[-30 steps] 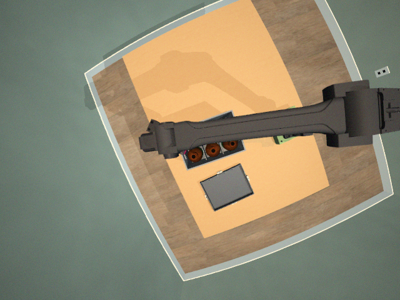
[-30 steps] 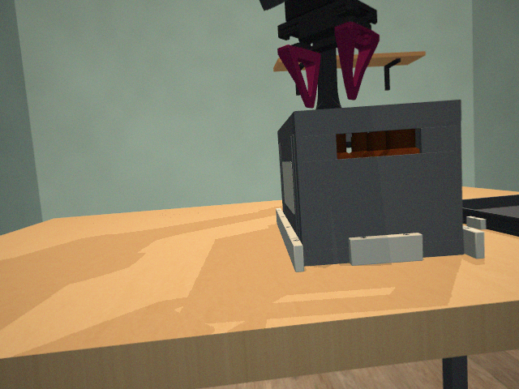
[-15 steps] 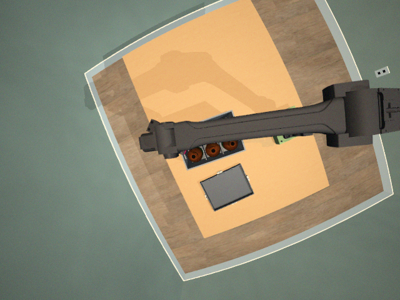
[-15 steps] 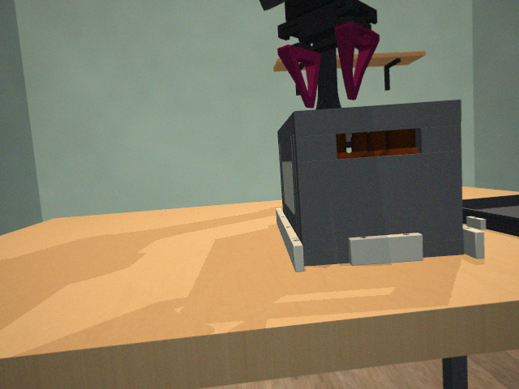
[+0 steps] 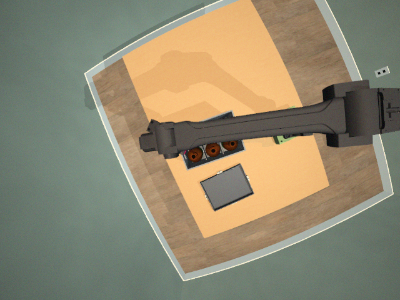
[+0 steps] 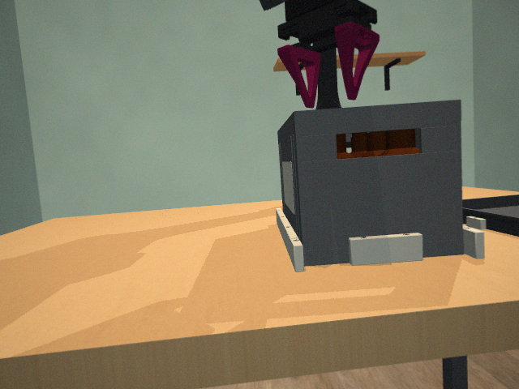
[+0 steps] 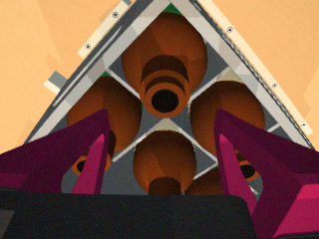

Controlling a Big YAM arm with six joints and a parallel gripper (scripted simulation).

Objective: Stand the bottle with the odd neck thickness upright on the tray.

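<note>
Right now the dark grey crate is 90 mm behind my hand, 40 mm to the left of it and 110 mm below it. Round my hand: grey tray (110 mm behind, 330 mm to the left, 180 mm below).
</note>
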